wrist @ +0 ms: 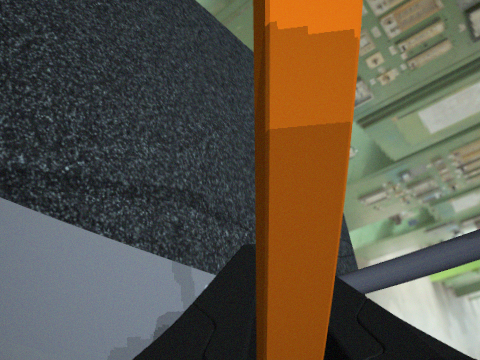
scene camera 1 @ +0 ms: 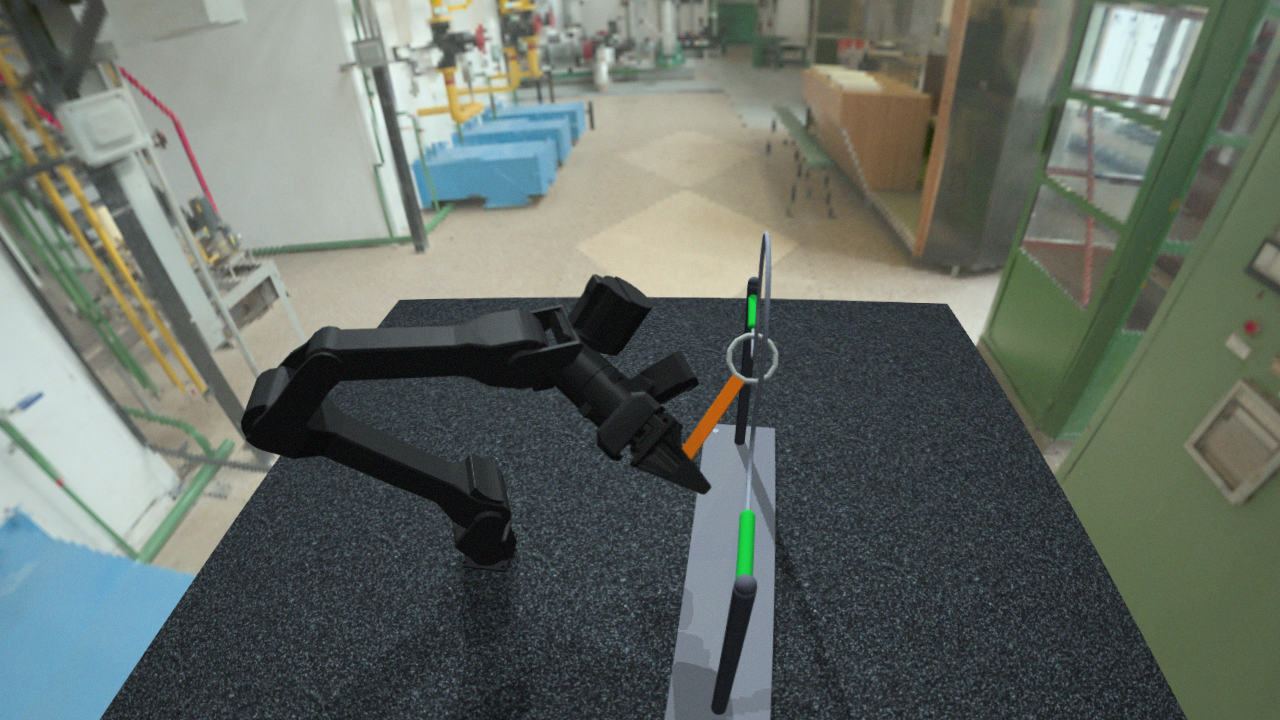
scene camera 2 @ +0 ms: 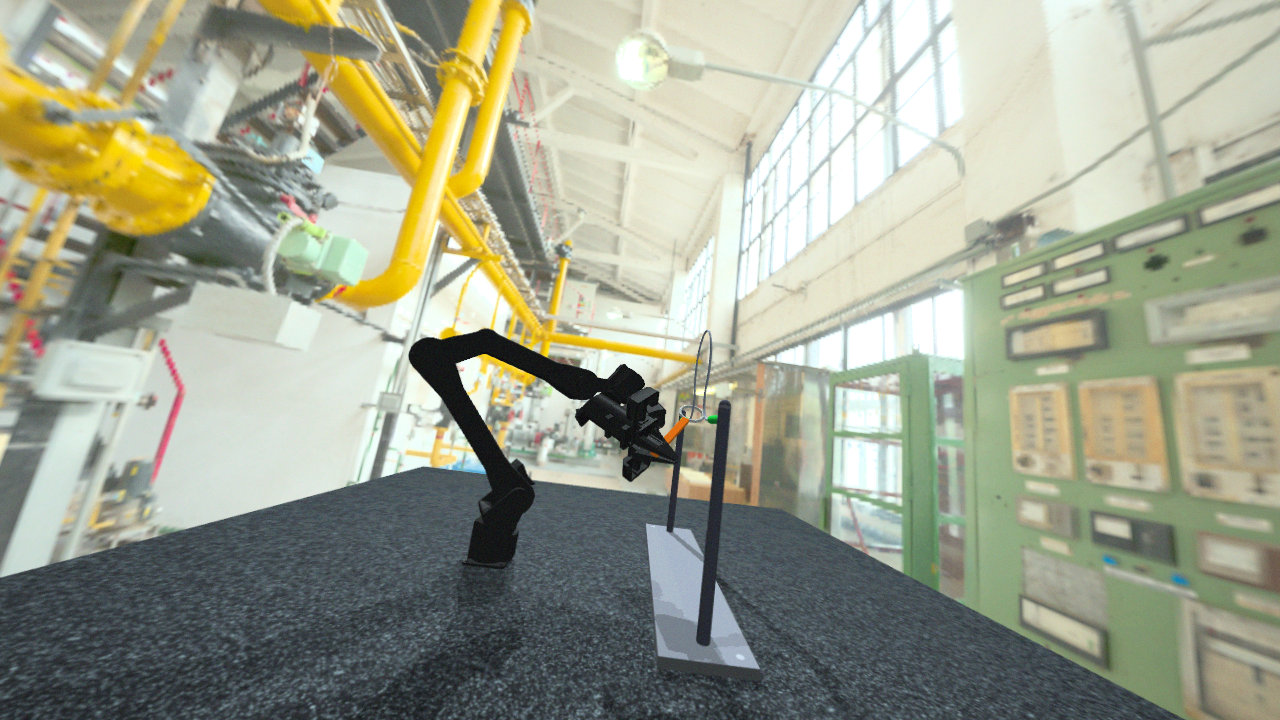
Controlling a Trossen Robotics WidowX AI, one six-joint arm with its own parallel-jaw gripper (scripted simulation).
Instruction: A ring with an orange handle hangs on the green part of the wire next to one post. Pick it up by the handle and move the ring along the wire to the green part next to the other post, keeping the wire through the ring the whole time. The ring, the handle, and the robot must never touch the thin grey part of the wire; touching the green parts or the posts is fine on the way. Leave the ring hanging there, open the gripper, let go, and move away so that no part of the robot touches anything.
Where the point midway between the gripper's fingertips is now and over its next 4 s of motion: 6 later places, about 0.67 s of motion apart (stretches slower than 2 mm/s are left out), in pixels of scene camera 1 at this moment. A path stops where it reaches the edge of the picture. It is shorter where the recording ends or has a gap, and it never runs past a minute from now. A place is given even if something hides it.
The gripper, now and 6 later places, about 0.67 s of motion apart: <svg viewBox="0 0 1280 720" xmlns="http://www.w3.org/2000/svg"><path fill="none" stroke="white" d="M708 491L711 470L714 440L715 424L717 412L720 405L719 411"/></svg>
